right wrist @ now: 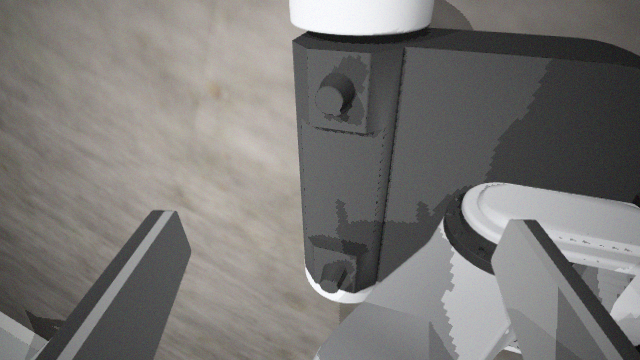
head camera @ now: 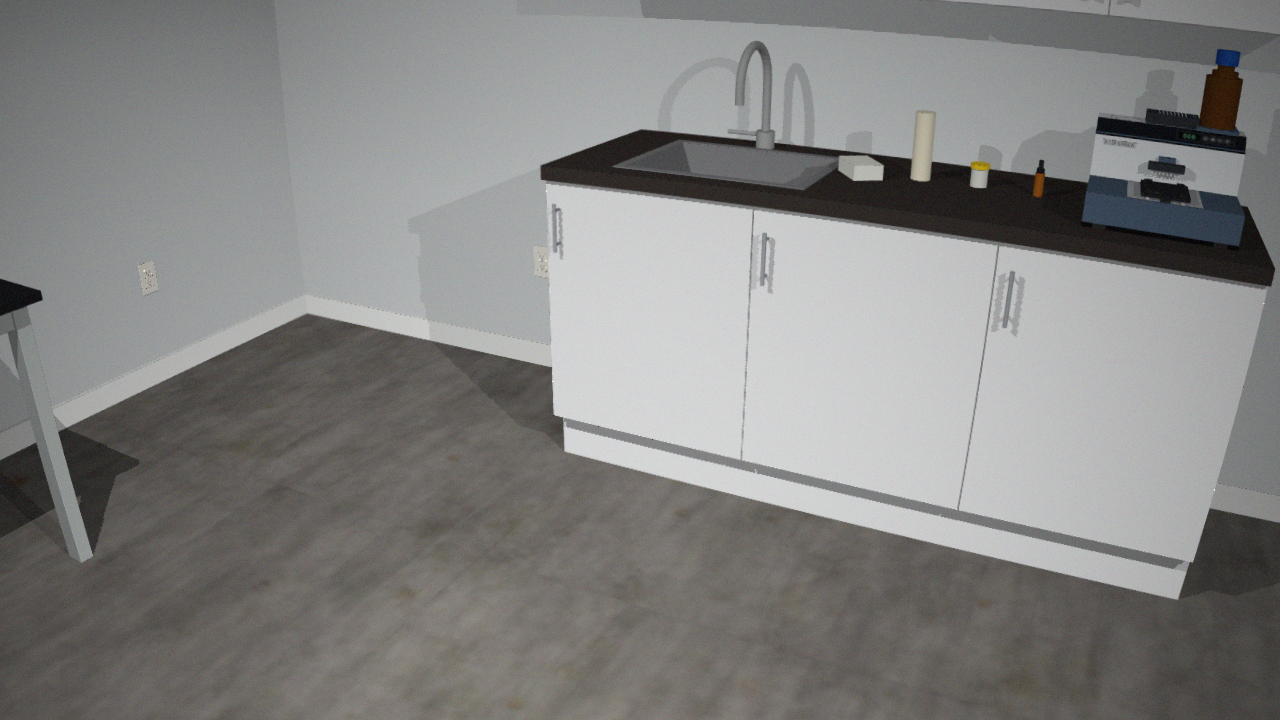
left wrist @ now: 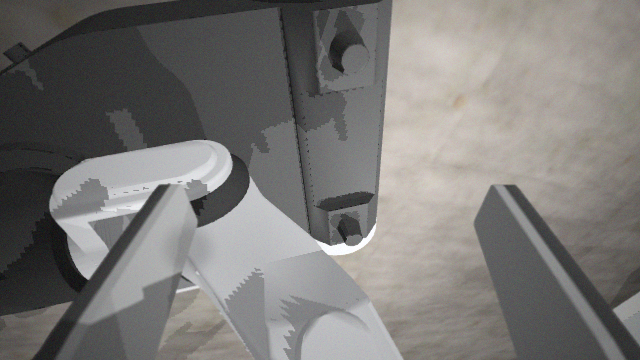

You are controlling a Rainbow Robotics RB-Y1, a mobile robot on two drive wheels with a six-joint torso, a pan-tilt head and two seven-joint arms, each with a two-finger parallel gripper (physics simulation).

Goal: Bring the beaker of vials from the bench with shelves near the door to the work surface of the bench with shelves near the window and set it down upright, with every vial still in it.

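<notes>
The beaker of vials does not show in these views. At the left edge of the head view, the corner of a dark-topped table or bench (head camera: 16, 294) with a pale leg shows; whether it is one of the two benches with shelves I cannot tell. My left gripper (left wrist: 333, 203) is open, with the robot's own base and floor behind its fingers. My right gripper (right wrist: 339, 236) is open, also over the robot's base and floor. Neither gripper shows in the head view.
A white sink cabinet (head camera: 863, 358) with a dark countertop stands along the wall at right. On it are a sink (head camera: 751, 164), a faucet (head camera: 766, 98), a white box (head camera: 861, 168), a cream cylinder (head camera: 922, 145), a yellow-lidded jar (head camera: 979, 175), a dropper bottle (head camera: 1039, 181) and a blue-white instrument (head camera: 1163, 219).
</notes>
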